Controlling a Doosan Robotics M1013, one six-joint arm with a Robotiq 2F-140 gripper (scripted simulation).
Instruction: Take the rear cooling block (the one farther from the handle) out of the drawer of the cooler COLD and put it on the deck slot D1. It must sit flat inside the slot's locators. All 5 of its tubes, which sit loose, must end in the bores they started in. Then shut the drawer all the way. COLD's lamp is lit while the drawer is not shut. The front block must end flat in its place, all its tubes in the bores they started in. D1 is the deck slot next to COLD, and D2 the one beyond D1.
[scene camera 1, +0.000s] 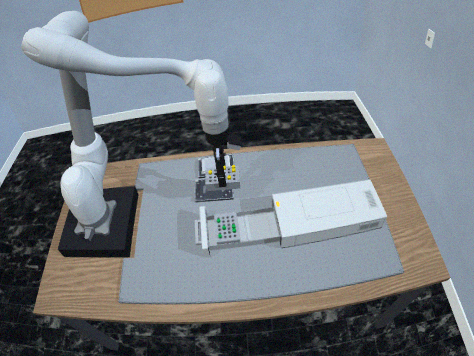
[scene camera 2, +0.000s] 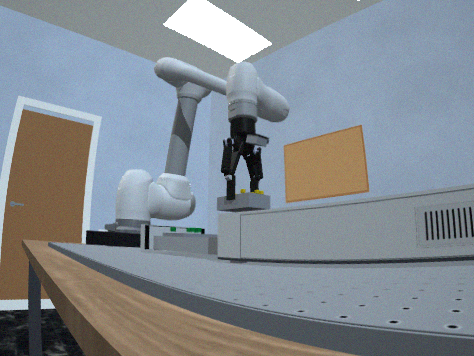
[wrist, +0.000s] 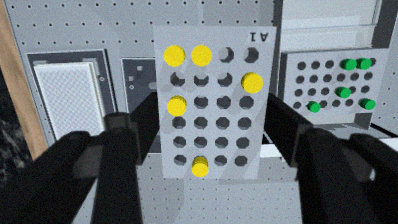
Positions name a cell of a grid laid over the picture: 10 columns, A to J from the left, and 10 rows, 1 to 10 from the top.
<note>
In view: my gripper (scene camera 2: F6), a cooler COLD (scene camera 2: I7), a cooling block (scene camera 2: F6) and a deck slot D1 (wrist: D5).
The cooler COLD shows as well in scene camera 1 (scene camera 1: G7). The cooling block shows as well in the wrist view (wrist: F6). My gripper shows as well in the wrist view (wrist: F5).
</note>
